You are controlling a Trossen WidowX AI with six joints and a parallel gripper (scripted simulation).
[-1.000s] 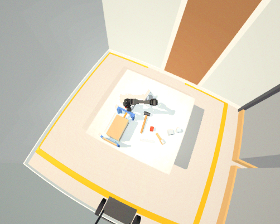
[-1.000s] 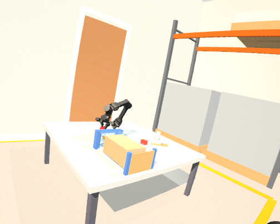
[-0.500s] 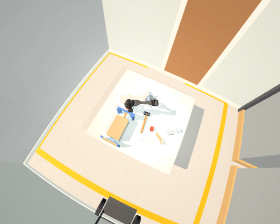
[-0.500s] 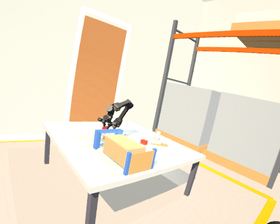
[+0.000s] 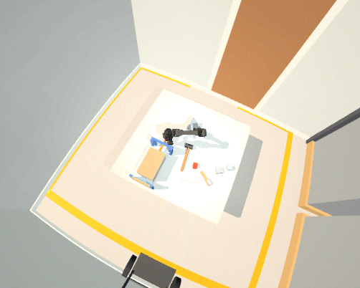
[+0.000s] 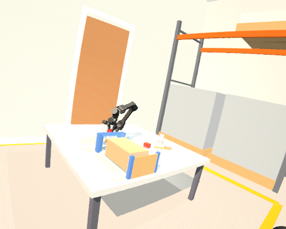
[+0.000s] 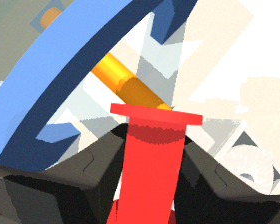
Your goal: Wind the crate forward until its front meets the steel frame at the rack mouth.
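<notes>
Now: the winch handle 40 mm behind my gripper tip, 30 mm below it and 10 mm to the left of it. From my gripper tip the other things lie so: winch (120 mm behind, 100 mm below, 20 mm to the right); then red grip (10 mm to the left, 10 mm behind); then cubby (300 mm ahead, 60 mm below, 40 mm to the right).
</notes>
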